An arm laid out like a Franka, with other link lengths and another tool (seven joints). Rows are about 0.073 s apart.
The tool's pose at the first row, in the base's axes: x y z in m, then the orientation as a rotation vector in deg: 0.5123 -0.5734 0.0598 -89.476 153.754 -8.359
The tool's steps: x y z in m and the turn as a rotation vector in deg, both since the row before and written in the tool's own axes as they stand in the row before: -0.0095 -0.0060 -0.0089 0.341 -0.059 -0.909; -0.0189 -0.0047 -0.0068 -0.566 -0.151 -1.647; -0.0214 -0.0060 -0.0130 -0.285 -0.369 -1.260; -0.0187 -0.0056 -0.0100 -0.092 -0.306 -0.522; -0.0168 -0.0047 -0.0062 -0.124 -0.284 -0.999; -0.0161 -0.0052 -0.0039 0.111 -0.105 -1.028; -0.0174 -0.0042 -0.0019 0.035 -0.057 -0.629; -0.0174 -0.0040 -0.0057 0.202 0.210 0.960; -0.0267 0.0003 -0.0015 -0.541 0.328 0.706
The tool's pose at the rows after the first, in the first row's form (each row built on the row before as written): 0.5215 -0.5675 0.0691 -90.599 152.862 -8.785; 0.5341 -0.5527 0.0760 -92.935 151.780 -7.967; 0.5482 -0.5356 0.0891 -94.574 150.668 -7.317; 0.5606 -0.5207 0.0993 -95.183 150.078 -6.950; 0.5715 -0.5072 0.1057 -96.438 149.132 -6.576; 0.5825 -0.4945 0.1099 -97.716 148.162 -6.660; 0.5931 -0.4801 0.1120 -98.507 147.585 -6.675; 0.6030 -0.4653 0.1179 -97.262 148.421 -7.085; 0.6133 -0.4406 0.1191 -96.627 149.501 -6.659
